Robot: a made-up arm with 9 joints.
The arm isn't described. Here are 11 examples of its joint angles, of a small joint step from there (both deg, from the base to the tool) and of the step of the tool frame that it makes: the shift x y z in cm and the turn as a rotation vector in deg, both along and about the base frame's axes.
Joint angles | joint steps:
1: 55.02 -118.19 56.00 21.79 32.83 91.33 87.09 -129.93 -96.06 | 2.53 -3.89 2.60 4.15 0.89 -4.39 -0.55 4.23 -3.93
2: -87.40 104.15 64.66 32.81 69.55 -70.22 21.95 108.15 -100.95 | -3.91 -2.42 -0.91 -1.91 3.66 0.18 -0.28 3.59 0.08
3: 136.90 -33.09 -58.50 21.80 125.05 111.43 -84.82 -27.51 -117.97 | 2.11 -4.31 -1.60 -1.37 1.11 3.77 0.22 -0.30 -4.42
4: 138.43 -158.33 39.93 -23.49 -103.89 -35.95 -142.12 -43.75 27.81 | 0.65 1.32 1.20 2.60 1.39 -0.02 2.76 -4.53 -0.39
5: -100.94 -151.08 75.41 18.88 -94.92 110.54 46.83 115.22 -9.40 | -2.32 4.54 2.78 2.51 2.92 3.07 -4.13 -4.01 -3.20
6: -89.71 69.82 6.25 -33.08 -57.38 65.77 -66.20 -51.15 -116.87 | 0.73 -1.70 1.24 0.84 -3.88 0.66 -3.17 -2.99 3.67
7: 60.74 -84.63 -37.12 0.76 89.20 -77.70 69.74 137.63 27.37 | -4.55 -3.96 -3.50 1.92 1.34 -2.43 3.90 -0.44 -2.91
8: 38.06 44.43 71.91 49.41 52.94 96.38 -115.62 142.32 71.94 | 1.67 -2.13 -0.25 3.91 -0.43 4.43 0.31 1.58 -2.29
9: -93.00 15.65 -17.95 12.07 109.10 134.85 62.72 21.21 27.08 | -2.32 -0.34 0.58 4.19 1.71 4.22 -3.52 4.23 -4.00
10: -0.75 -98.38 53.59 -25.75 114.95 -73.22 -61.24 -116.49 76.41 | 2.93 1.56 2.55 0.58 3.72 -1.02 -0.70 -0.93 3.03
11: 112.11 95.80 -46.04 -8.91 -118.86 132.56 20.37 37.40 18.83 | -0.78 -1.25 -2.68 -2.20 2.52 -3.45 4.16 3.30 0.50
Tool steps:
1: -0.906 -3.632 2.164 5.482 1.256 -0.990
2: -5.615 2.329 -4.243 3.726 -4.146 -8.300
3: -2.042 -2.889 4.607 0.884 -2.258 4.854
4: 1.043 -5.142 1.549 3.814 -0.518 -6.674
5: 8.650 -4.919 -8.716 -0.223 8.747 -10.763
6: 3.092 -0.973 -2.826 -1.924 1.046 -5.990
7: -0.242 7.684 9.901 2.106 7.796 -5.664
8: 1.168 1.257 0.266 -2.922 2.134 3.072
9: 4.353 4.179 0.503 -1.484 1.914 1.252
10: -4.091 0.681 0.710 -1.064 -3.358 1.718
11: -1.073 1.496 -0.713 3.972 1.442 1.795
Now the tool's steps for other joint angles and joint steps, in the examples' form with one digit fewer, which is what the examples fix.
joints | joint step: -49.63 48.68 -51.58 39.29 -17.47 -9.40 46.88 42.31 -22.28 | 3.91 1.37 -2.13 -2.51 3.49 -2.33 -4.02 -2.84 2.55
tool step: -4.43 -6.80 -1.49 -6.37 4.37 1.31
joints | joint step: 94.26 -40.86 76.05 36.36 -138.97 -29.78 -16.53 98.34 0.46 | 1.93 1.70 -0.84 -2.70 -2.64 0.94 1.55 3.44 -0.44
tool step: 0.52 0.29 1.13 2.10 0.85 0.35
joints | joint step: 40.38 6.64 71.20 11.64 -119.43 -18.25 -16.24 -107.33 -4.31 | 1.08 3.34 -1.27 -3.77 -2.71 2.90 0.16 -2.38 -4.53
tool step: 2.32 1.44 1.61 1.23 6.10 -3.14
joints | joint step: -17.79 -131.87 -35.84 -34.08 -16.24 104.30 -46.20 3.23 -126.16 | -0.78 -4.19 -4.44 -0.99 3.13 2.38 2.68 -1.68 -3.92
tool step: 0.45 -5.10 2.52 6.83 -6.74 -0.08
